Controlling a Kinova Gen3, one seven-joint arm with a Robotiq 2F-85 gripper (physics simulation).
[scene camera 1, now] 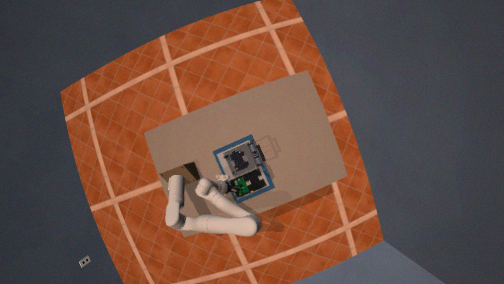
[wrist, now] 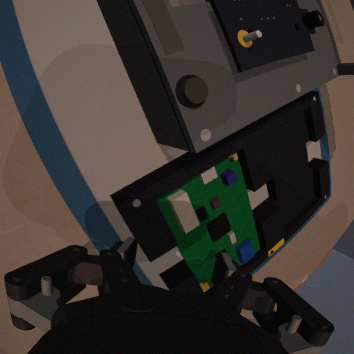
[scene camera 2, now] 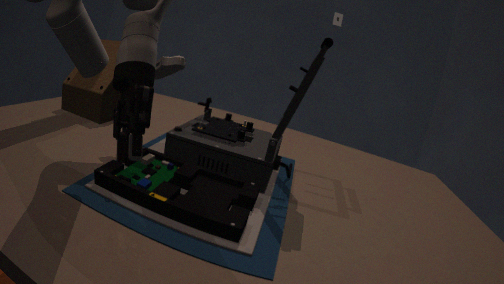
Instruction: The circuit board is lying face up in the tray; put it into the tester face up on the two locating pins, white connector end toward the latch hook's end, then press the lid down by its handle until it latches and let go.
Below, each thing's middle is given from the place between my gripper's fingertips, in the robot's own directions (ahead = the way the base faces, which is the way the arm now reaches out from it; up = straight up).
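Here is the green circuit board (scene camera 2: 148, 173), and my hand is 4 cm short of it. The pin plate (scene camera 2: 226, 129) is 4 cm above my hand, 19 cm to the left of it and 7 cm ahead of it. As for the tester lid (scene camera 2: 328, 42), I find it 16 cm above my hand, 21 cm to the left of it and 19 cm ahead of it.
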